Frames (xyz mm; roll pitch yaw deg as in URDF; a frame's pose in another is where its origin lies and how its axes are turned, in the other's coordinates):
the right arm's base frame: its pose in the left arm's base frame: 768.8 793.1 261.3 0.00 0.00 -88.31
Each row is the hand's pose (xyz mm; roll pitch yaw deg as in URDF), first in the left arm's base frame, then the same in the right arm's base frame.
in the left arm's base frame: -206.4 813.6 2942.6 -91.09 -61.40 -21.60
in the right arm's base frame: -49.3 -974.2 2681.3 -91.09 -61.40 66.71
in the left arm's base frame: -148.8 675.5 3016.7 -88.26 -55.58 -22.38
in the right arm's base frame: 90.5 -920.7 2755.4 -88.26 -55.58 65.93
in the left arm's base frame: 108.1 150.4 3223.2 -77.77 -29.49 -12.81
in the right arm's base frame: 622.9 -679.4 2961.9 -77.77 -29.49 75.50
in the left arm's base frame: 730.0 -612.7 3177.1 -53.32 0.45 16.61
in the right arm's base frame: 1404.0 -80.2 2915.8 -53.32 0.45 104.92
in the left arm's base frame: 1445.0 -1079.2 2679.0 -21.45 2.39 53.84
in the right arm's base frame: 1891.4 620.7 2417.7 -21.45 2.39 142.15
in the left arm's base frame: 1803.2 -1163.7 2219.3 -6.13 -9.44 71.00
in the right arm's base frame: 1986.5 976.2 1958.0 -6.13 -9.44 159.31
